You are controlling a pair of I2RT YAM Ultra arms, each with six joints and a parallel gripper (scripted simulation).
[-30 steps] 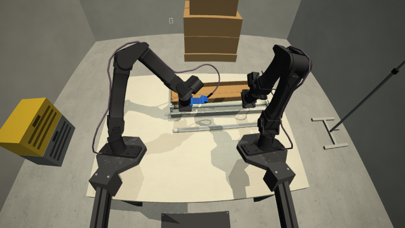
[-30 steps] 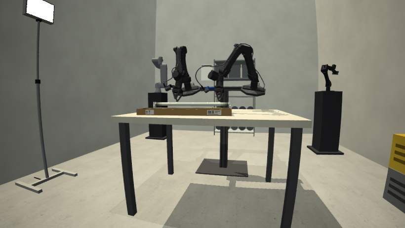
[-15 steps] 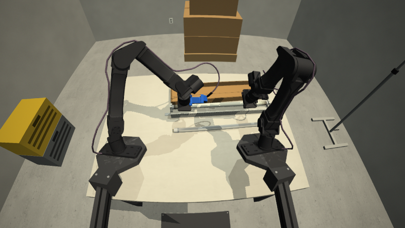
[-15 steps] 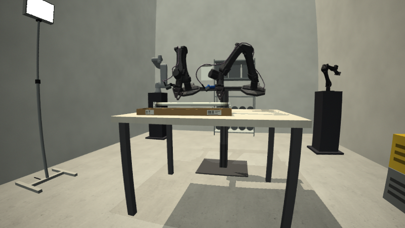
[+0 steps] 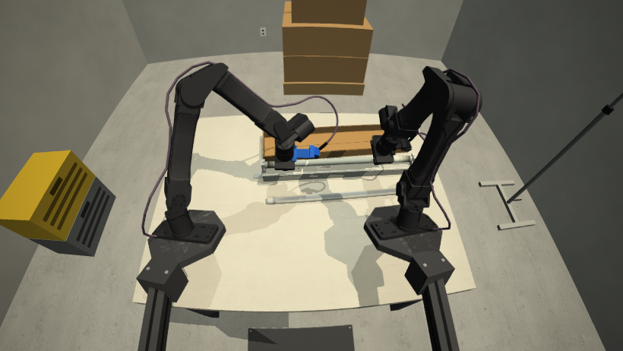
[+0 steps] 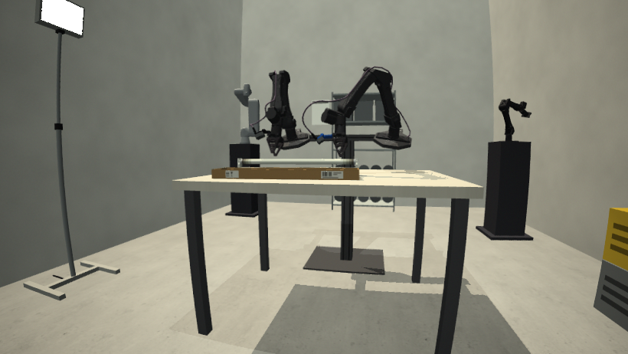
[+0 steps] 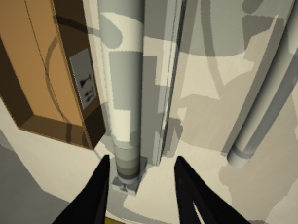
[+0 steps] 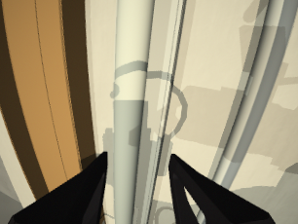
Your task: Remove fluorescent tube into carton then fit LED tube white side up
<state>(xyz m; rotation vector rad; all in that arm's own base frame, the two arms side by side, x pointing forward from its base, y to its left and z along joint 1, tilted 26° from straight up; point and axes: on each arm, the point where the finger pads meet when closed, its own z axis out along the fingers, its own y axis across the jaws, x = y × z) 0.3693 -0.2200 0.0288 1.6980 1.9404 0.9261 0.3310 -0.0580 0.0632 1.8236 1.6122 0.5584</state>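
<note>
Now: the white light fixture 120 mm to the left of my right hand, 50 mm below it and 20 mm ahead of it. The rest, counted from my right hand: old fluorescent tube: 120 mm to the left, 40 mm below, 20 mm ahead; then LED tube: 110 mm to the left, 100 mm below, 100 mm behind; then brown carton: 170 mm ahead, 120 mm to the left, 90 mm below.
</note>
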